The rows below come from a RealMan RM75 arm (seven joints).
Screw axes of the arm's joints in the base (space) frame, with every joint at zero. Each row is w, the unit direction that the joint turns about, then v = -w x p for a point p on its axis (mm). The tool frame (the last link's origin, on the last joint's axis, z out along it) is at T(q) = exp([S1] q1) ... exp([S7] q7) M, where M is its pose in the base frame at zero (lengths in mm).
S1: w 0 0 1 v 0.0 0.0 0.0
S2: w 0 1 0 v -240.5 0.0 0.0
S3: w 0 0 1 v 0.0 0.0 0.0
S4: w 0 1 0 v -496.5 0.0 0.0
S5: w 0 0 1 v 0.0 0.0 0.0
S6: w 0 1 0 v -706.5 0.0 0.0
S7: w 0 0 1 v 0.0 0.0 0.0
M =
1 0 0 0.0
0 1 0 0.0
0 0 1 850.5
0 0 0 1
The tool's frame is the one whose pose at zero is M.
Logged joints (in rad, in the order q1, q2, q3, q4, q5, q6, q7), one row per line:
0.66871, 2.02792, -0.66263, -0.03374, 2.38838, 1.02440, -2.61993
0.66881, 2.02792, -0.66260, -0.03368, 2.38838, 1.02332, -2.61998
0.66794, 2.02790, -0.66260, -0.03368, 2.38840, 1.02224, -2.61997
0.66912, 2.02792, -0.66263, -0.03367, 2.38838, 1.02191, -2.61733
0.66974, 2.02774, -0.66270, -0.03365, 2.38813, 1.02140, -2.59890
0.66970, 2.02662, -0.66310, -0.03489, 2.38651, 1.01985, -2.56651
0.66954, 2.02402, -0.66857, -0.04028, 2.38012, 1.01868, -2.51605
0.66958, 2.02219, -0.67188, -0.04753, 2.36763, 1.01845, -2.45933
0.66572, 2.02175, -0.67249, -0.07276, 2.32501, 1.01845, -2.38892
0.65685, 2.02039, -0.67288, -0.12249, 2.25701, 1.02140, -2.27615
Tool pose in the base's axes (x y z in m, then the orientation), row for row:
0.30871, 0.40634, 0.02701, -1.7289, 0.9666, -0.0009
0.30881, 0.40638, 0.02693, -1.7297, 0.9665, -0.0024
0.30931, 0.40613, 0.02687, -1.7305, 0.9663, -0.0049
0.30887, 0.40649, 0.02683, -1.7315, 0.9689, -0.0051
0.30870, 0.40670, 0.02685, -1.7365, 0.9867, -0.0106
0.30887, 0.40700, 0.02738, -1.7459, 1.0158, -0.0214
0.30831, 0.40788, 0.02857, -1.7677, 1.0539, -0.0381
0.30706, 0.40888, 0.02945, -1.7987, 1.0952, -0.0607
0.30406, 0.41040, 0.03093, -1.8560, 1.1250, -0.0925
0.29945, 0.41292, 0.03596, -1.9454, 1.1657, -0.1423
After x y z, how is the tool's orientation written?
As angles about the fixed x, y, z axes (roll, pitch, yaw), in radians.
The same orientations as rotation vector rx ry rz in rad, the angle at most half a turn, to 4 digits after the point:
-1.5776, 0.7072, 0.8275
-1.5776, 0.7080, 0.8267
-1.5772, 0.7095, 0.8251
-1.5772, 0.7112, 0.8276
-1.5733, 0.7263, 0.8409
-1.5665, 0.7517, 0.8622
-1.5636, 0.7831, 0.8934
-1.5627, 0.8167, 0.9289
-1.5819, 0.8384, 0.9635
-1.6102, 0.8658, 1.0159

